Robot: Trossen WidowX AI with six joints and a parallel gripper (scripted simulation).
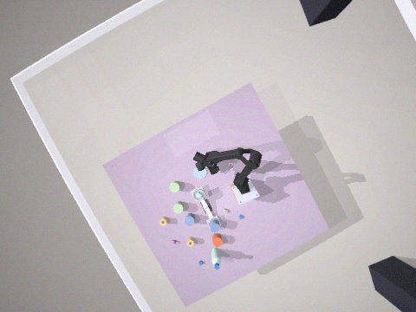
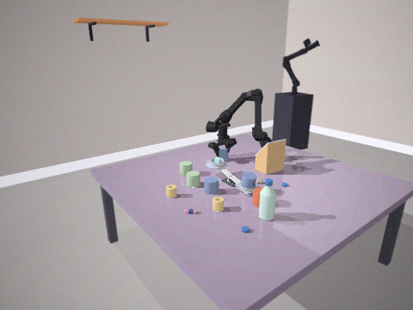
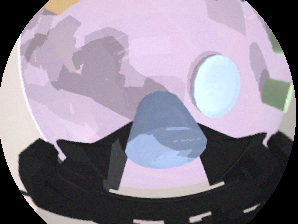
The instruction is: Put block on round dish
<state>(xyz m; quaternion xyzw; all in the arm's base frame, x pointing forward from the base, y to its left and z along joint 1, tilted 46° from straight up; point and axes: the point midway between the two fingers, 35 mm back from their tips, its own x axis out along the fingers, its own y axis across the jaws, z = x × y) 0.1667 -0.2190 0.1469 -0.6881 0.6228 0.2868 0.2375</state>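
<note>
Right now the teal block is 15 cm ahead of my gripper tip, 20 cm to the left of it and 6 cm above it. Also, from my gripper tip: pale round dish: 9 cm ahead, 6 cm to the left, 2 cm below; then orange cylinder: 15 cm ahead, 56 cm to the left, 1 cm above.
</note>
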